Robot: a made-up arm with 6 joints. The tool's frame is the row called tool.
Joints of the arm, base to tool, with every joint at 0 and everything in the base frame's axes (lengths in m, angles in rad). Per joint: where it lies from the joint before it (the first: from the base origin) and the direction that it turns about. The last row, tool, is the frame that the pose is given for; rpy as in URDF.
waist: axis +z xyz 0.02 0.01 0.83
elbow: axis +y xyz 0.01 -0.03 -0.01
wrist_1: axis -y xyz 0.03 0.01 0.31
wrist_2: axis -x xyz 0.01 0 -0.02
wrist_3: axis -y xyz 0.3 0 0.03
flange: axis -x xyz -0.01 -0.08 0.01
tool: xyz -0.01 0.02 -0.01 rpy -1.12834 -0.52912 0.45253
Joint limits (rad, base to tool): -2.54..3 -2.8..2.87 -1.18..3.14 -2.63..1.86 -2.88..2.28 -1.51..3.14
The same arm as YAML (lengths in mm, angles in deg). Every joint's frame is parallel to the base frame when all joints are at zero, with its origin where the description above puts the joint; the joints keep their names.
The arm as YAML. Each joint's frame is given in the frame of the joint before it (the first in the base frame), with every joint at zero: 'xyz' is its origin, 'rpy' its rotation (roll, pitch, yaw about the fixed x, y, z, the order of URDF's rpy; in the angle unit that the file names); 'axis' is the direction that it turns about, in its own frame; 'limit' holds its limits. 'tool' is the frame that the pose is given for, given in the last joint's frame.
units:
  length: mm
  angle: deg
joints:
  - name: waist
    type: revolute
    origin:
      xyz: [20.0, 10.0, 830.0]
      rpy: [0.0, 0.0, 0.0]
    axis: [0.0, 0.0, 1.0]
    limit:
      lower: -145.53
      upper: 171.89
  - name: elbow
    type: revolute
    origin:
      xyz: [10.0, -30.0, -10.0]
      rpy: [0.0, 0.0, 0.0]
    axis: [0.0, 1.0, 0.0]
    limit:
      lower: -160.43
      upper: 164.44
  - name: wrist_1
    type: revolute
    origin:
      xyz: [30.0, 10.0, 310.0]
      rpy: [0.0, 0.0, 0.0]
    axis: [0.0, -1.0, 0.0]
    limit:
      lower: -67.61
      upper: 179.91
  - name: wrist_2
    type: revolute
    origin:
      xyz: [10.0, 0.0, -20.0]
      rpy: [0.0, 0.0, 0.0]
    axis: [-1.0, 0.0, 0.0]
    limit:
      lower: -150.69
      upper: 106.57
  - name: wrist_3
    type: revolute
    origin:
      xyz: [300.0, 0.0, 30.0]
      rpy: [0.0, 0.0, 0.0]
    axis: [0.0, -1.0, 0.0]
    limit:
      lower: -165.01
      upper: 130.63
  - name: flange
    type: revolute
    origin:
      xyz: [-10.0, -80.0, 10.0]
      rpy: [0.0, 0.0, 0.0]
    axis: [-1.0, 0.0, 0.0]
    limit:
      lower: -86.52
      upper: 179.91
tool:
  origin:
    xyz: [-10.0, 20.0, -10.0]
    rpy: [-64.65, -30.32, 25.93]

